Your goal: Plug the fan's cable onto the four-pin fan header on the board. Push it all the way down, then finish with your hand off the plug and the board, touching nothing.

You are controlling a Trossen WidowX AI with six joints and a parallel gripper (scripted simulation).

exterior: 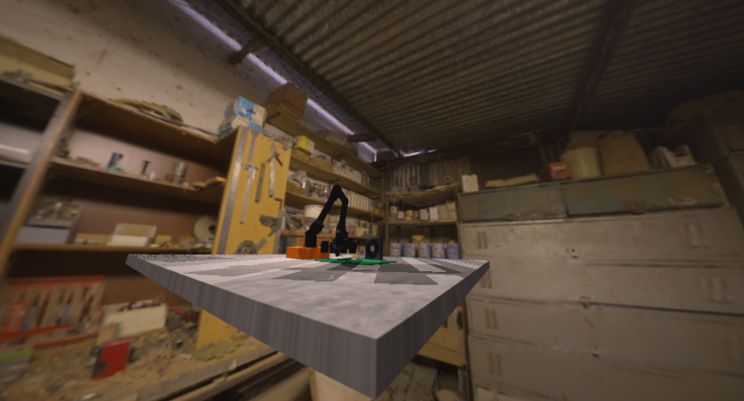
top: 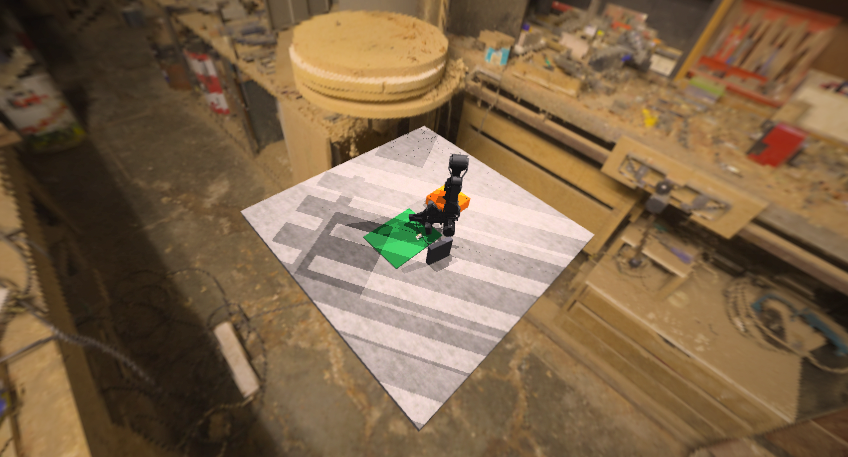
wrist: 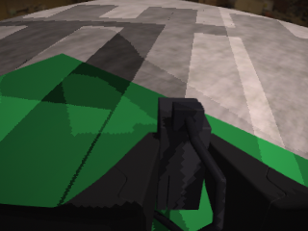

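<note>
Right now my gripper tip is 4 cm short of the pale header key, 9 cm to the right of it and 4 cm above it. Also, from my gripper tip: green board (9 cm ahead, 3 cm to the left, 6 cm below); then black fan plug (1 cm below); then white fan header (4 cm ahead, 9 cm to the left, 5 cm below).
</note>
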